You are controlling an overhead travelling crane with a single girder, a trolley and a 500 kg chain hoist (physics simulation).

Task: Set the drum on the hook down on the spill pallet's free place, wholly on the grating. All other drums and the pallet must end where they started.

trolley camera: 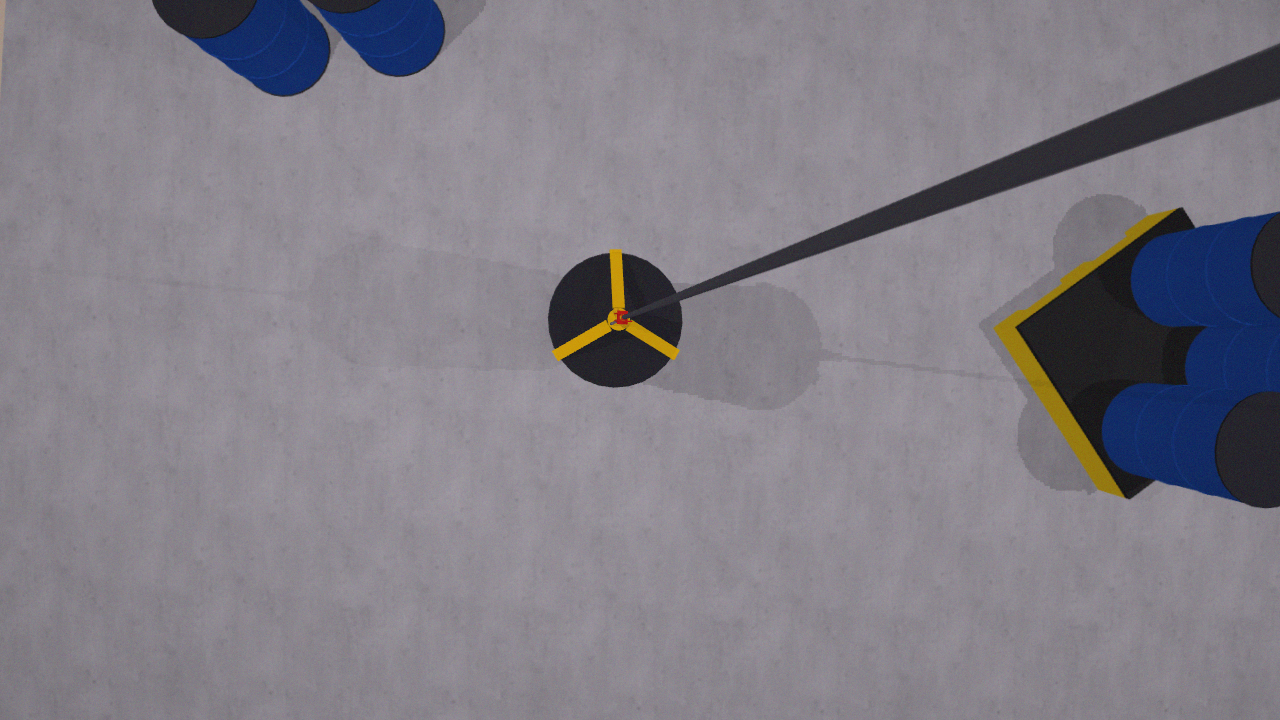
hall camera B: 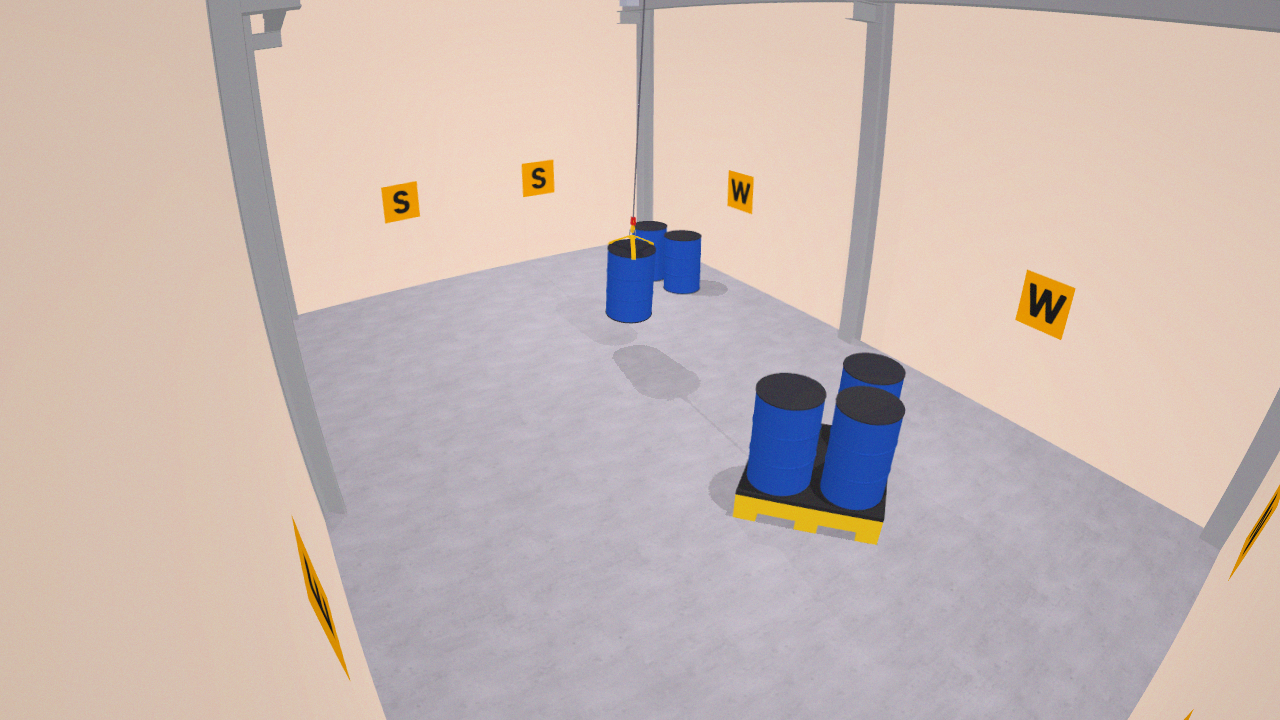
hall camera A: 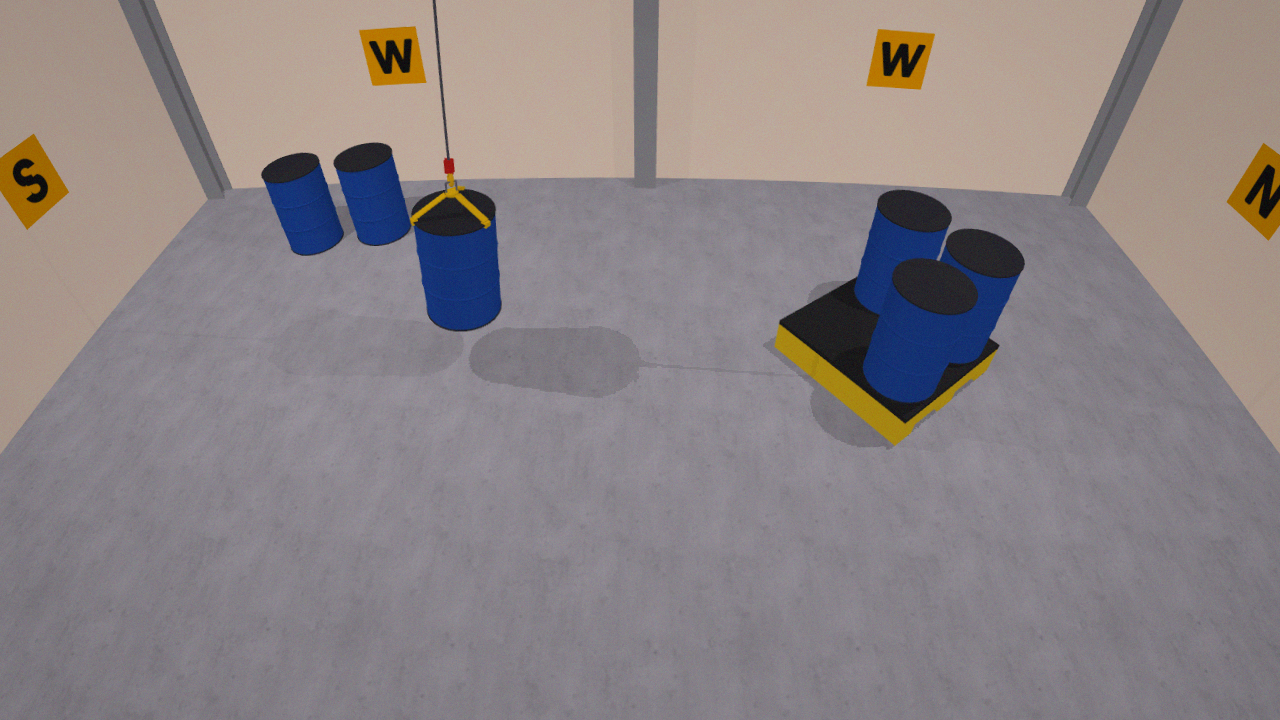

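A blue drum with a black lid (hall camera A: 460,277) (hall camera B: 629,291) (trolley camera: 608,358) hangs upright above the floor. My gripper (hall camera A: 451,207) (hall camera B: 631,245) (trolley camera: 617,319), a yellow three-armed grab under the red hook block, is shut on its rim. The spill pallet (hall camera A: 823,324) (hall camera B: 810,514) (trolley camera: 1087,349), yellow with a black grating, stands well apart from it, to the right in hall camera A and the trolley camera. Three blue drums stand upright on the pallet; the one nearest hall camera A (hall camera A: 920,340) stands at its near corner. The free place is the corner towards the hanging drum.
Two blue drums (hall camera A: 304,210) (hall camera A: 374,198) stand upright on the floor behind and left of the hanging drum in hall camera A. They also show at the top left of the trolley camera. A grey column (hall camera A: 644,98) stands at the W wall. Shadows lie on the floor between drum and pallet.
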